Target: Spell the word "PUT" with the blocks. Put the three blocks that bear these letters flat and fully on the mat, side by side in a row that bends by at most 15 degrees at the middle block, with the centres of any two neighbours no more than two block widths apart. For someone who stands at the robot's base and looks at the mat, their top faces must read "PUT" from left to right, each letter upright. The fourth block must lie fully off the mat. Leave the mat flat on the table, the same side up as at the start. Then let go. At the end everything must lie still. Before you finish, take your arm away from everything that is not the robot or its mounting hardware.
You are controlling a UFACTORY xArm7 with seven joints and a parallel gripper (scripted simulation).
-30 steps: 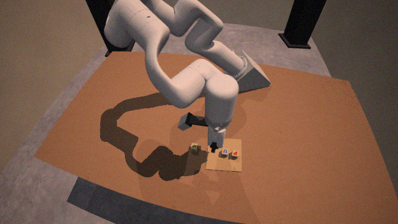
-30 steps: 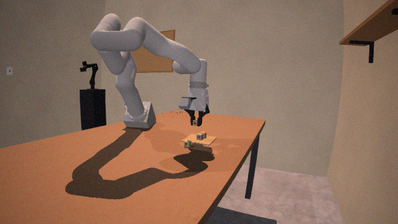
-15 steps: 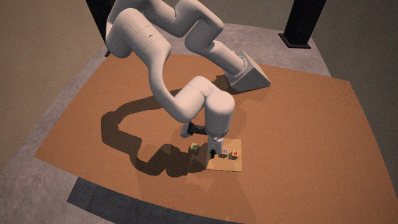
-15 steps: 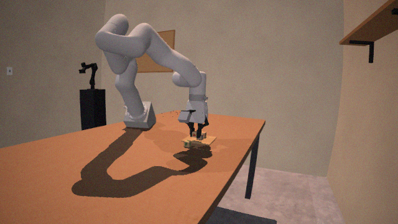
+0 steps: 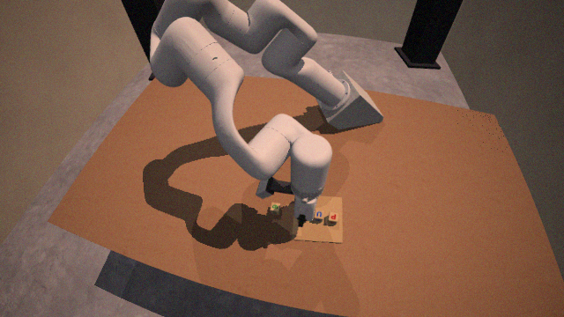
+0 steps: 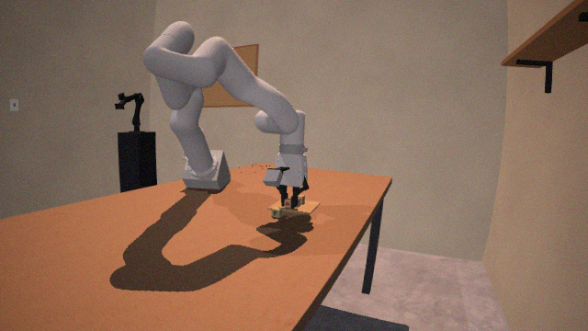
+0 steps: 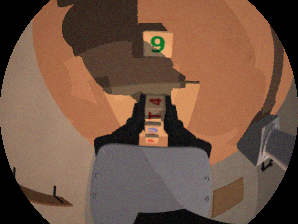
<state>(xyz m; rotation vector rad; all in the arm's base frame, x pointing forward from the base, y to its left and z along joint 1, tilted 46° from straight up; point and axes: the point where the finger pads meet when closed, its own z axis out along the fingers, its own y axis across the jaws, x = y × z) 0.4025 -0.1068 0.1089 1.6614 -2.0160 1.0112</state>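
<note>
Right now the T block is 1 cm below my hand. From my hand the other things lie so: tan mat 4 cm to the left, 3 cm below, 1 cm ahead; P block 8 cm to the left, 2 cm ahead, 1 cm below.
</note>
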